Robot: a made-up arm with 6 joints.
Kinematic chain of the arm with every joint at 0, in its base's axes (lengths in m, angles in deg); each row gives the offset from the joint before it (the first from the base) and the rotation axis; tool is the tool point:
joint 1: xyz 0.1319 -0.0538 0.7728 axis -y
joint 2: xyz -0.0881 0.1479 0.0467 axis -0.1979 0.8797 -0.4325
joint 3: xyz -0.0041 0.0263 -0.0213 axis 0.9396 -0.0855 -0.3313
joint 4: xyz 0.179 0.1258 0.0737 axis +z
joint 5: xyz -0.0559 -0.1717 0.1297 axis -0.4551 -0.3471 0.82
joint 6: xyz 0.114 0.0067 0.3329 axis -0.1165 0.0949 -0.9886
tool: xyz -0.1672 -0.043 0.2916
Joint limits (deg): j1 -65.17..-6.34 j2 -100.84..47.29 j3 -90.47..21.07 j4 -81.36..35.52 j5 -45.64..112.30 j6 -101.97..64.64
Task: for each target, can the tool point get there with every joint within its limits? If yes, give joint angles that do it. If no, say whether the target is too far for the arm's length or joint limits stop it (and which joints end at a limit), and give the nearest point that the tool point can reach.
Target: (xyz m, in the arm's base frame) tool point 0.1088 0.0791 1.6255
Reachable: yes | joints -20.92 -1.01 -4.67 -72.46 -9.72 -83.84
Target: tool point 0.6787 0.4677 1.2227
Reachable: yes | joints -17.55 33.00 -30.69 9.67 24.09 -16.67
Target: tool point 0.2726 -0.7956 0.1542
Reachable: no: joint limits stop it (at a limit: joint 1, joint 2, joint 4, joint 5, joint 6) | nearest point 0.5105 -0.6183 0.4453 | short by 0.416 m
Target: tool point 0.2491 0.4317 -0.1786
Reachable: no: joint limits stop it (at a limit: joint 1, joint 2, joint 4, joint 6) | nearest point 0.2703 0.4237 -0.0064 | short by 0.174 m
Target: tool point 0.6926 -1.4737 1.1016
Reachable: no: too far | nearest point 0.5013 -0.6721 0.9551 | short by 0.837 m
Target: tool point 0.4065 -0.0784 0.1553
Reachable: no: joint limits stop it (at a limit: joint 1, joint 2, joint 4, joint 5, joint 6) | nearest point 0.5580 -0.0698 0.0659 | short by 0.176 m
